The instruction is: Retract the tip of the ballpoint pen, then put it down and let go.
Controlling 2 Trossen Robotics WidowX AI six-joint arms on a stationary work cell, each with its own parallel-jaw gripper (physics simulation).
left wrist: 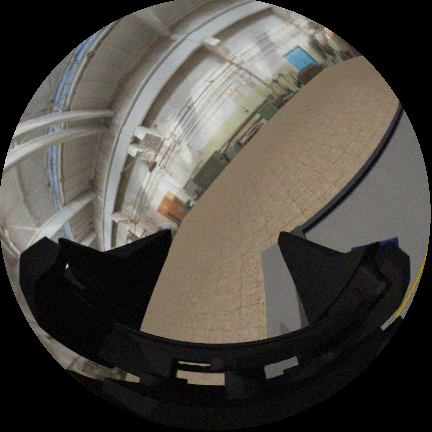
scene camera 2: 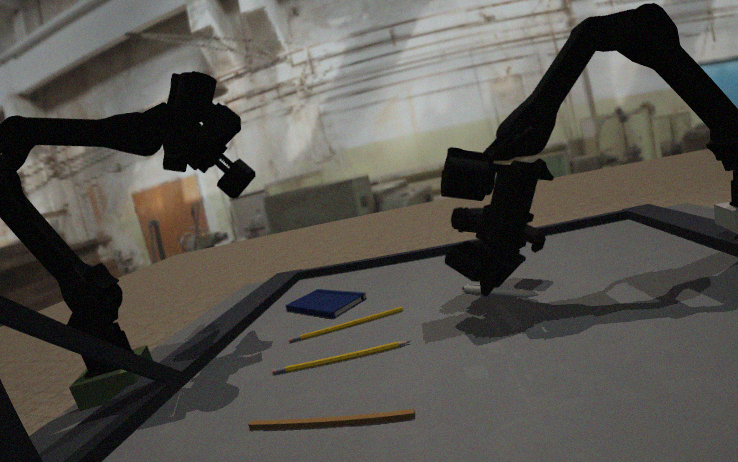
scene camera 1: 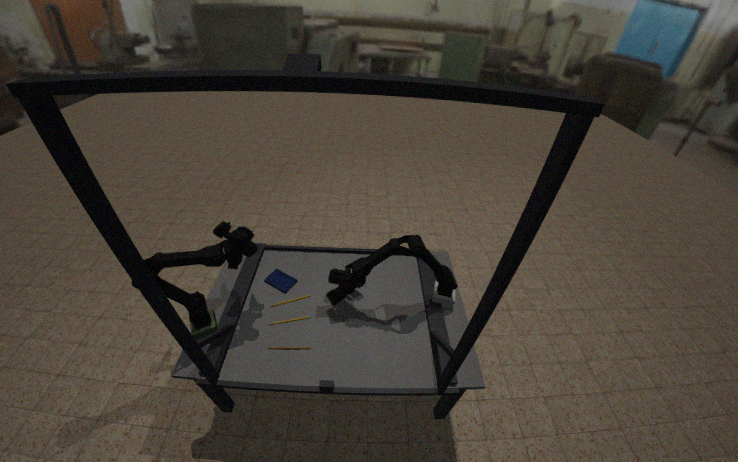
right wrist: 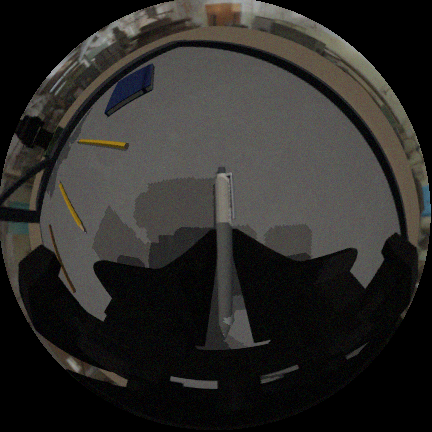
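Seen in the pictures: left gripper, fingertip midpoint: [left wrist: 226,236] [scene camera 2: 221,160]; right gripper, fingertip midpoint: [scene camera 2: 487,293] [scene camera 1: 340,295] [right wrist: 223,234]; left arm's base at its link origin: [scene camera 1: 202,321] [right wrist: 48,141]; right arm's base at its link origin: [scene camera 1: 444,290].
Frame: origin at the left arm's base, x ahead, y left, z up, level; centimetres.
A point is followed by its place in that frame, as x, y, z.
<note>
The ballpoint pen [scene camera 2: 472,289] {58.9, -9.5, -3.2} [right wrist: 224,200] {59.6, -9.4, -2.8} is white and grey, with a clip and a dark button end pointing away from the wrist in the right wrist view. It lies nearly level, very low over or on the table; I cannot tell whether it touches. My right gripper [scene camera 1: 333,300] {60.1, -11.8, -3.8} [scene camera 2: 486,292] {60.1, -11.8, -3.8} [right wrist: 223,234] {60.1, -11.8, -3.8} is shut on the pen around its middle. In the right wrist view the pen's far end narrows to a point between the fingers; whether the tip is out is too small to tell. My left gripper [scene camera 2: 235,178] [left wrist: 226,236] {25.9, 17.8, 28.3} is open and empty, raised high at the left.
A blue notebook [scene camera 1: 280,281] {37.6, 8.7, -2.8} [scene camera 2: 325,303] {37.7, 7.1, -2.8} [right wrist: 131,90] {41.8, 5.4, -2.8} lies left of the pen. Two yellow pencils [scene camera 2: 348,324] {38.6, -4.3, -3.5} [scene camera 2: 340,357] {34.5, -14.2, -3.4} lie before it, and an orange-brown stick [scene camera 1: 289,348] {29.4, -26.5, -3.4} [scene camera 2: 332,420] {30.1, -26.7, -3.3} [right wrist: 61,257] {30.6, -26.3, -3.8} is nearer the front. Dark frame posts [scene camera 1: 92,185] {0.7, -25.8, 80.6} [scene camera 1: 522,239] {71.5, -70.3, 73.2} stand at the grey table's [scene camera 1: 381,354] {61.2, -46.4, -4.0} sides.
</note>
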